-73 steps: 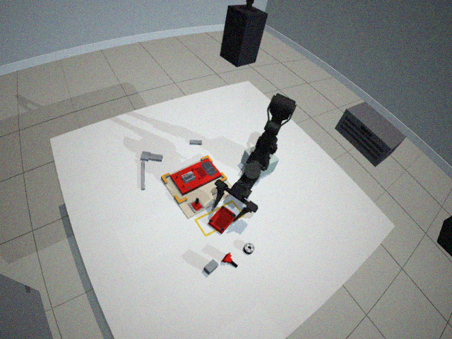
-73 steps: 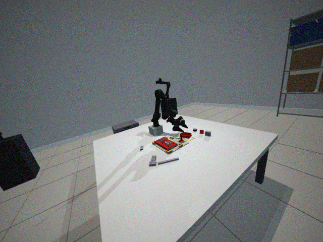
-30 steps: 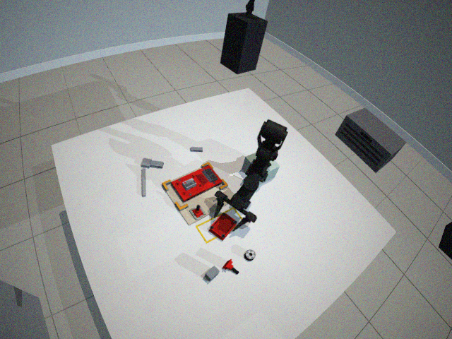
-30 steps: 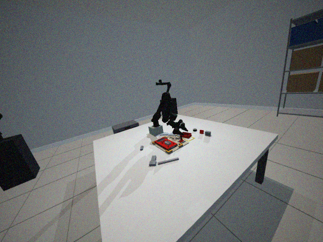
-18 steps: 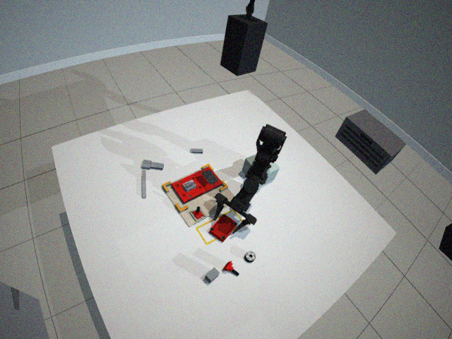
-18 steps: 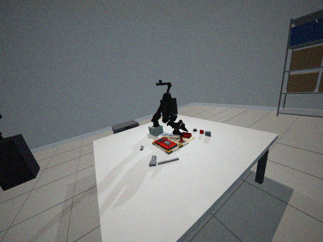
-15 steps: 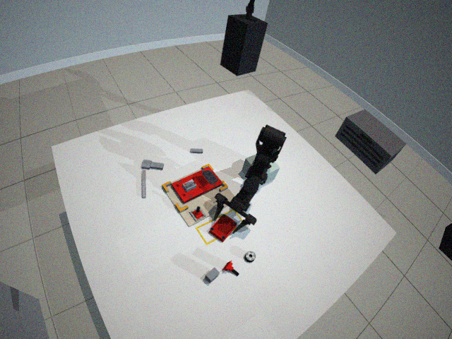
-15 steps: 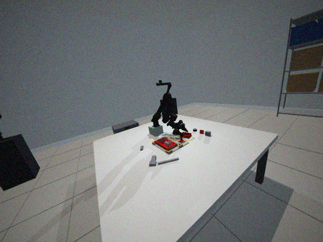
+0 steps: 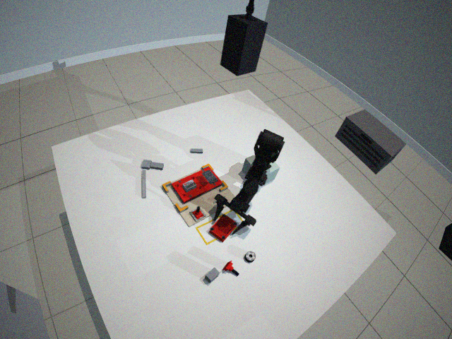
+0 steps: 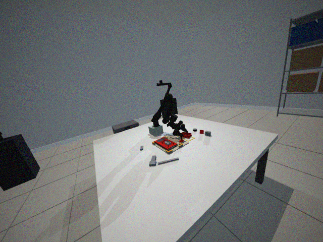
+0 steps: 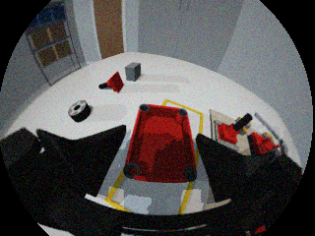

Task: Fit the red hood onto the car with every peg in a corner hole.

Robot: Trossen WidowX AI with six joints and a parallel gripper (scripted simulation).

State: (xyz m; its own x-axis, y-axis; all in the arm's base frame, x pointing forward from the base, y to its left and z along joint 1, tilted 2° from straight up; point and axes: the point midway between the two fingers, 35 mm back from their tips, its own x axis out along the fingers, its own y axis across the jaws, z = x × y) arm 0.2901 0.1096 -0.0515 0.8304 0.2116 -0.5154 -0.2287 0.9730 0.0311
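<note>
The red hood is 1 cm below my gripper tip. From my gripper tip the other things lie so: grey engine block 23 cm to the right.
</note>
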